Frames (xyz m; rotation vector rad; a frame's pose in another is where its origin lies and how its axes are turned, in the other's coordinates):
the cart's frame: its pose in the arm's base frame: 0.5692 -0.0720 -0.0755 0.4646 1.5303 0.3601
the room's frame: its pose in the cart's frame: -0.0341 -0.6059 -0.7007 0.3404 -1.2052 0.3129
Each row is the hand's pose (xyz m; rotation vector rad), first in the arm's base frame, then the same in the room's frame.
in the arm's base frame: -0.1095 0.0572 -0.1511 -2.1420 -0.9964 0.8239
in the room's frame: 0.1003 0.5160 -0.3900 2.5838 0.6614 -0.9115
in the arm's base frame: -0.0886 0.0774 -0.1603 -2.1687 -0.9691 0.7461
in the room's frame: 0.1257 0.5230 -0.4053 2.6105 0.6790 -0.8223
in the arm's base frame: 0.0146 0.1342 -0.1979 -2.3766 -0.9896 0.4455
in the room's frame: 0.2426 0.5394 -0.4422 2.5067 0.7702 -0.4779
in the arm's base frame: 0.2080 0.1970 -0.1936 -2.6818 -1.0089 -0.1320
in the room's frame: 0.4348 0.6058 -0.4371 2.2239 0.8831 0.0621
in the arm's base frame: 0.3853 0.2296 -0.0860 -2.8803 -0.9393 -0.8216
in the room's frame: 0.5791 0.7363 -0.3583 1.8625 0.9292 0.5722
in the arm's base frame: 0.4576 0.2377 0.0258 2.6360 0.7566 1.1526
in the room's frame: 0.6187 0.8415 -0.2865 1.6084 0.9197 0.8565
